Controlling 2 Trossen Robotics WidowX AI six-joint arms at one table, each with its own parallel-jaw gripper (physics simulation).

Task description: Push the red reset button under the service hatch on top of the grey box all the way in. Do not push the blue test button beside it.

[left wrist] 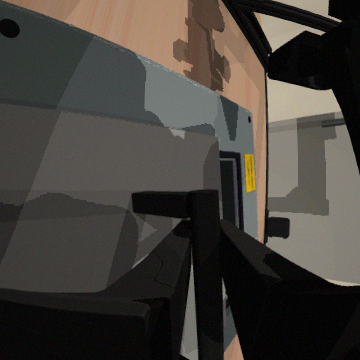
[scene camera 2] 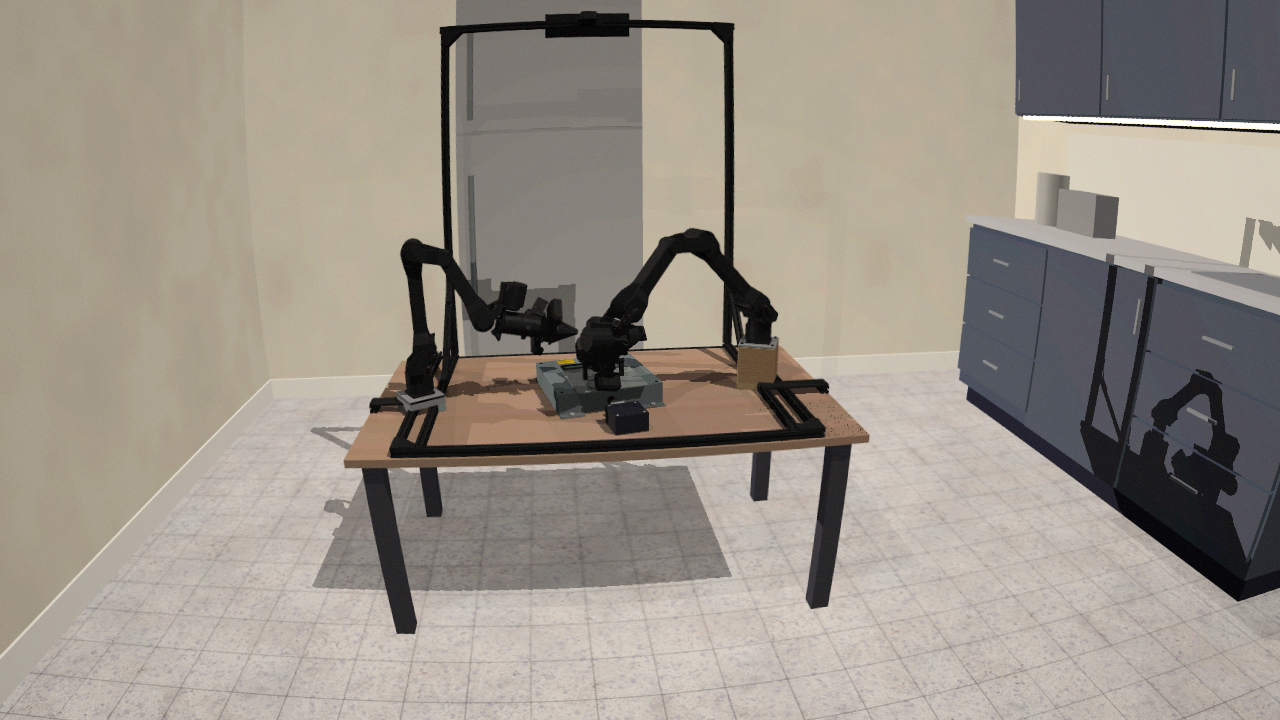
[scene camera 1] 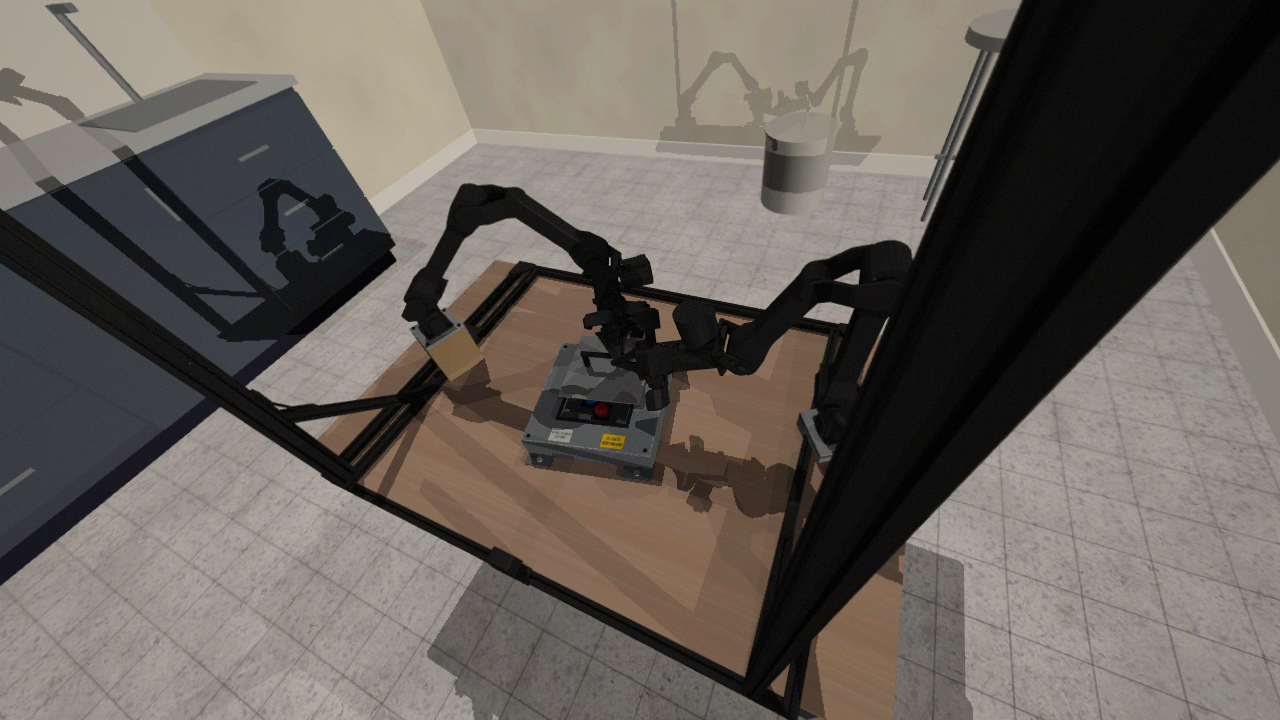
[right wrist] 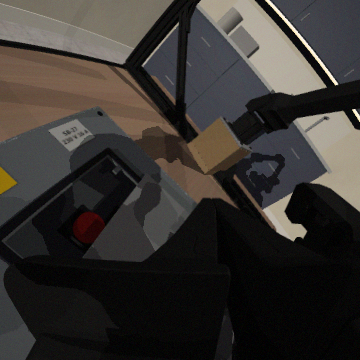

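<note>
The grey box [scene camera 1: 580,436] [scene camera 2: 583,397] [right wrist: 36,161] sits mid-table. Its service hatch [scene camera 1: 603,385] [left wrist: 107,178] is drawn back and the dark recess is open. The red reset button [scene camera 1: 602,410] [right wrist: 88,226] shows in the recess, with the blue test button [scene camera 1: 589,407] just left of it. My left gripper [scene camera 1: 610,352] [scene camera 2: 606,373] [left wrist: 202,227] is shut on the hatch's black handle [left wrist: 161,204]. My right gripper [scene camera 1: 633,359] [scene camera 2: 566,330] is shut and empty. It hovers above the box, behind and to the right of the red button. The blue button is hidden in the right wrist view.
A tan block [scene camera 1: 455,353] [scene camera 2: 757,365] [right wrist: 216,150] stands at the left arm's base. A black frame rail [scene camera 1: 495,300] [scene camera 2: 595,446] runs around the table's edge. A small black block [scene camera 2: 627,416] lies beside the box. A yellow warning label [scene camera 1: 612,440] [left wrist: 249,172] is on the box.
</note>
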